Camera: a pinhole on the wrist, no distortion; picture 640 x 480 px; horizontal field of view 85.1 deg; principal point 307.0 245.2 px. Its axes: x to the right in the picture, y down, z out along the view. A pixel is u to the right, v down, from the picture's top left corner.
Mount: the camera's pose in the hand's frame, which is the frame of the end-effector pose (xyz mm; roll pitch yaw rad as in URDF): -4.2 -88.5 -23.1 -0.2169 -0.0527 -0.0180
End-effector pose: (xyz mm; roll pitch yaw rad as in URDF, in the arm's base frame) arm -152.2 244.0 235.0 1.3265 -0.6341 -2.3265
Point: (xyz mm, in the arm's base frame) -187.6 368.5 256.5
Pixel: 243 415
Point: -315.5 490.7 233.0
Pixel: 268 230
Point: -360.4 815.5 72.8
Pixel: 130 157
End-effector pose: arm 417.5 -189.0 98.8 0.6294 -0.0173 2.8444
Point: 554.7 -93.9 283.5
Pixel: 198 288
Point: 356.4 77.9 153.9
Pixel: 608 29
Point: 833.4 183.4 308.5
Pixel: 108 26
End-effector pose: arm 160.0 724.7 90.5 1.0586 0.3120 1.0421
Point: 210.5 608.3 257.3
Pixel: 125 426
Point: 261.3 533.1 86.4
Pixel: 99 83
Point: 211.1 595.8 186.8
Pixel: 103 356
